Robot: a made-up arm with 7 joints.
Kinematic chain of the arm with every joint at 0, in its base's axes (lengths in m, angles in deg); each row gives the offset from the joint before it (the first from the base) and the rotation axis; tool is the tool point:
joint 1: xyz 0 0 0.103 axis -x
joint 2: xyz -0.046 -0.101 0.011 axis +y
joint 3: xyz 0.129 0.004 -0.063 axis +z
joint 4: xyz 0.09 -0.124 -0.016 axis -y
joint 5: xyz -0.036 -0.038 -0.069 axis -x
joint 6: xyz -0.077 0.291 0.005 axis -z
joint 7: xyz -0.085 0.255 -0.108 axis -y
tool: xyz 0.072 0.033 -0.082
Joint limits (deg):
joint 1: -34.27..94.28
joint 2: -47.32..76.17
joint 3: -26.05..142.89
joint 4: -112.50..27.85
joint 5: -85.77..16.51
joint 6: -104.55..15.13
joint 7: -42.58..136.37
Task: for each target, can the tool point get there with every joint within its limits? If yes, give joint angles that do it. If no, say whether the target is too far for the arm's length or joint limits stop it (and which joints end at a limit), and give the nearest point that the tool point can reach.
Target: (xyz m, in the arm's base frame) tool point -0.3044 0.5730 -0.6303
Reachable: no: joint limits stop it (at a limit: joint 3, joint 4, joint 5, joint 6, joint 7) | nearest point -0.2323 0.4112 -0.4232 | short by 0.273 m
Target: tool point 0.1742 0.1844 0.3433
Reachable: yes | joints -19.86 -1.55 -7.95 -25.19 -32.27 -8.01 69.17
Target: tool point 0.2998 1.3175 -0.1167
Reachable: no: too far | nearest point 0.2236 0.6626 0.0421 | short by 0.678 m
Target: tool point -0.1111 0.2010 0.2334
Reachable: yes | joints 57.46 37.37 11.44 2.88 -64.54 -66.46 20.37
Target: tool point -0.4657 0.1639 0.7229
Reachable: no: joint limits stop it (at a limit: joint 1, joint 2, joint 5, joint 7) | nearest point -0.3826 0.0871 0.5923 | short by 0.173 m
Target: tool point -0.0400 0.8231 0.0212
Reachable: no: joint limits stop it (at a limit: joint 1, joint 2, joint 5, joint 7) | nearest point 0.0106 0.6484 0.0580 | short by 0.186 m
